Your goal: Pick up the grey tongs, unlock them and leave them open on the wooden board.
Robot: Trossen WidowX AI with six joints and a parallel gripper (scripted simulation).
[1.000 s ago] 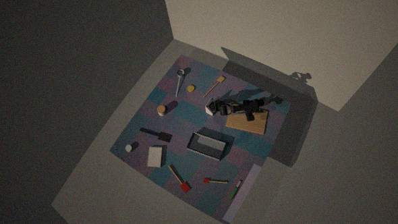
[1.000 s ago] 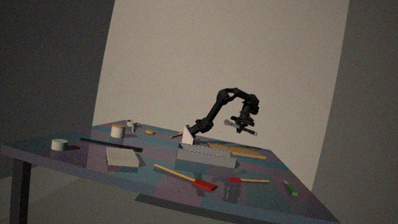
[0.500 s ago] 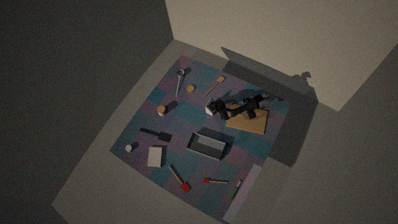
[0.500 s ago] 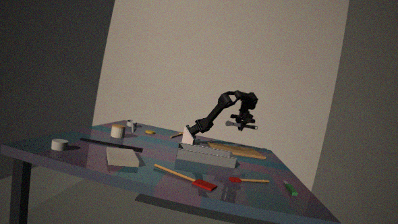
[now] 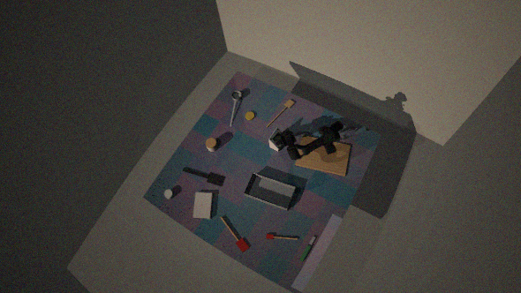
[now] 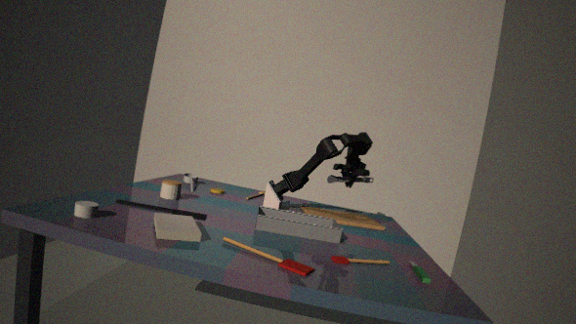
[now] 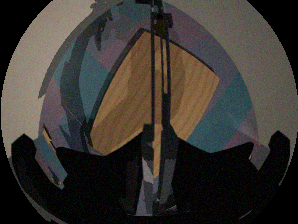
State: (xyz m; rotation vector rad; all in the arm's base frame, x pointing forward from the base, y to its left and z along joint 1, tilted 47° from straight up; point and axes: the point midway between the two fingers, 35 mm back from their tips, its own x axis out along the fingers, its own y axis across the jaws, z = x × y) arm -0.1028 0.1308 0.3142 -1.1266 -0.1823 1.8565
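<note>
Now: gripper tip 1 cm to the left of the wooden board and 15 cm above it. Also, from my gripper tip: cork-topped jar (40 cm ahead, 70 cm to the right, 12 cm below); grey roasting tin (44 cm ahead, 15 cm to the right, 13 cm below); red spatula (82 cm ahead, 15 cm to the right, 15 cm below).
</note>
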